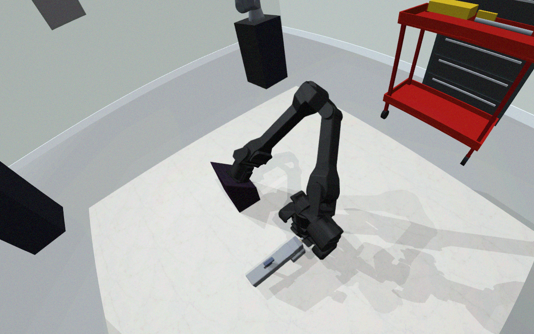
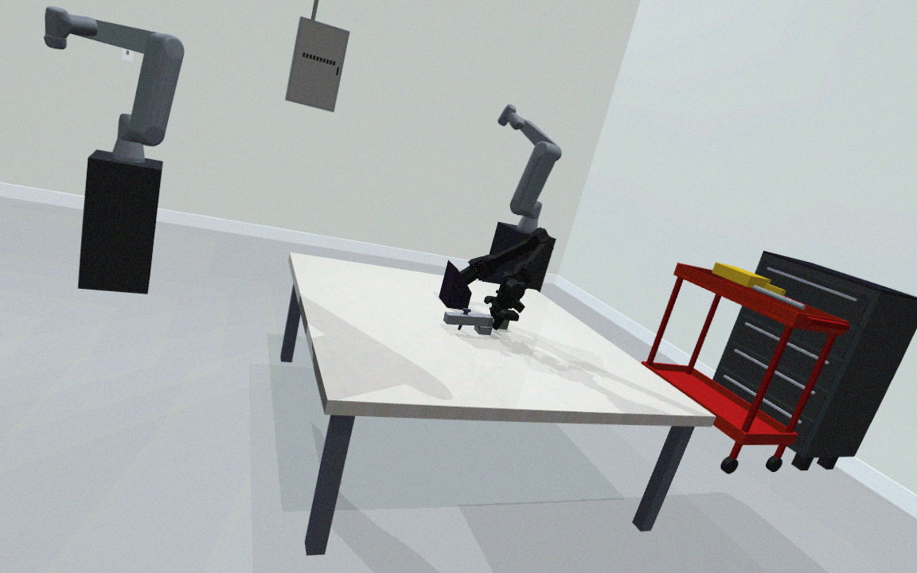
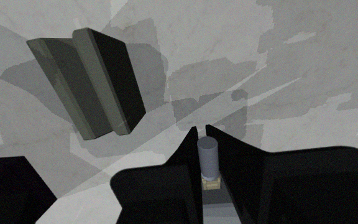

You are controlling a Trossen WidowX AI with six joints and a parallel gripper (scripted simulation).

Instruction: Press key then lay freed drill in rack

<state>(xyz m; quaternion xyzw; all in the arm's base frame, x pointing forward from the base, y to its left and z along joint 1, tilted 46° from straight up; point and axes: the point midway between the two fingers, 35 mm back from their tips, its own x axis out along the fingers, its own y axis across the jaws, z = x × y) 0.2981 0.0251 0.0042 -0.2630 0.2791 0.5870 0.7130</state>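
Right now my gripper tip is 50 mm to the left of the drill and 30 mm below it. From my gripper tip the other things lie so: grey holder block: 10 mm behind, 110 mm to the right, 20 mm above; then blue key: 10 mm behind, 140 mm to the right, 30 mm above; then rack: 70 mm behind, 60 mm to the left.
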